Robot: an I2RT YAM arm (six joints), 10 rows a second.
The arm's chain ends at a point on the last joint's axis. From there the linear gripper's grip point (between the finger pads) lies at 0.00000 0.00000 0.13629 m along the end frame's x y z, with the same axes.
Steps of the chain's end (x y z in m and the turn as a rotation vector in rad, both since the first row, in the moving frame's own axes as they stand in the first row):
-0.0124 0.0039 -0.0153 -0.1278 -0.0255 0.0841
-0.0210 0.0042 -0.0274 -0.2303 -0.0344 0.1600
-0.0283 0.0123 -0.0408 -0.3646 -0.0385 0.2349
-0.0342 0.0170 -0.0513 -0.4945 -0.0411 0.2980
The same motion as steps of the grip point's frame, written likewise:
-0.0166 0.0211 -0.0165 -0.1278 -0.0255 0.0841
-0.0281 0.0348 -0.0311 -0.2303 -0.0344 0.1600
-0.0391 0.0598 -0.0498 -0.3646 -0.0385 0.2349
-0.0493 0.0799 -0.0676 -0.4945 -0.0411 0.2980

